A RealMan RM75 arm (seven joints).
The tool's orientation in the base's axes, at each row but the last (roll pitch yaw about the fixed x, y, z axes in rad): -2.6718 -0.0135 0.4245; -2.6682 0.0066 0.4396; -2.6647 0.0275 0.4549; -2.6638 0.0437 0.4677; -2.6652 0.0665 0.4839; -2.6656 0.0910 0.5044; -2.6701 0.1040 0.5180
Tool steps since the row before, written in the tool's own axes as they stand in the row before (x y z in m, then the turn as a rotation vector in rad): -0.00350 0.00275 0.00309 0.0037 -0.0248 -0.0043; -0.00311 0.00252 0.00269 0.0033 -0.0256 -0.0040; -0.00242 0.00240 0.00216 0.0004 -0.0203 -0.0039; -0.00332 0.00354 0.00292 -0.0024 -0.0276 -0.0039; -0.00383 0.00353 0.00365 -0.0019 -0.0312 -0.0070; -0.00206 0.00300 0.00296 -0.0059 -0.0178 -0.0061; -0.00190 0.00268 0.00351 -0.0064 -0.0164 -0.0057
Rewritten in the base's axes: -0.00271 -0.00238 -0.00405 -0.0051 0.0198 0.0151; -0.00240 -0.00225 -0.00352 -0.0058 0.0204 0.0152; -0.00175 -0.00212 -0.00295 -0.0065 0.0149 0.0128; -0.00231 -0.00319 -0.00407 -0.0118 0.0195 0.0162; -0.00299 -0.00322 -0.00460 -0.0119 0.0215 0.0206; -0.00148 -0.00231 -0.00380 -0.0104 0.0092 0.0141; -0.00164 -0.00185 -0.00412 -0.0104 0.0079 0.0131
